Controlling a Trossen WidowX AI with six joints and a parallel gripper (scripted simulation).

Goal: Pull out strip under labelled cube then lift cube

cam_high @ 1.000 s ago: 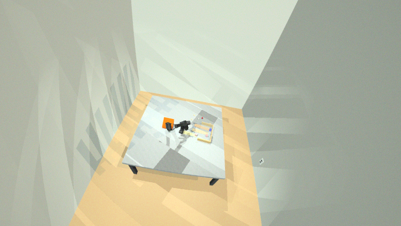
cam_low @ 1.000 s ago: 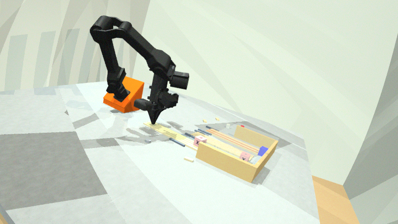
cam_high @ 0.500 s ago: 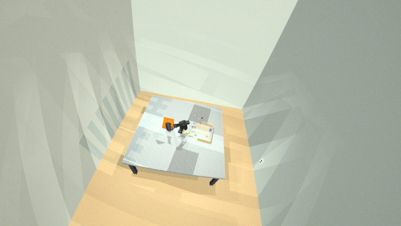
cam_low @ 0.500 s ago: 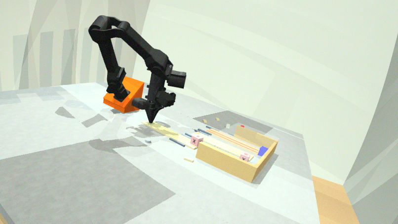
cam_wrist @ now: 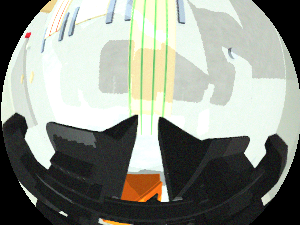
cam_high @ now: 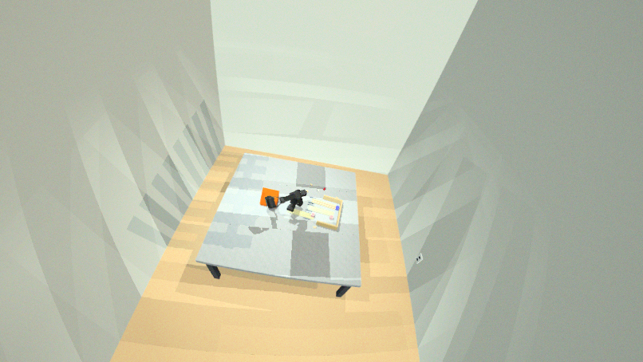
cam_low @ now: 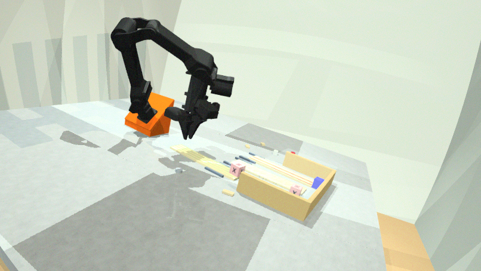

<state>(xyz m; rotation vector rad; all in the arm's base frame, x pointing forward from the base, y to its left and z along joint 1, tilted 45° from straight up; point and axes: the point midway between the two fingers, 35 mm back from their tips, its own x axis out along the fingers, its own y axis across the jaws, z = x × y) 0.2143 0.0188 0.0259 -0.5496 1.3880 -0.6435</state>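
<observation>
Right now the strip is 80 mm ahead of my gripper tip and 40 mm below it. Round my gripper tip: grey disc 90 mm ahead, 130 mm to the right, 40 mm below; tan block 240 mm ahead, 110 mm to the right, 40 mm below.
</observation>
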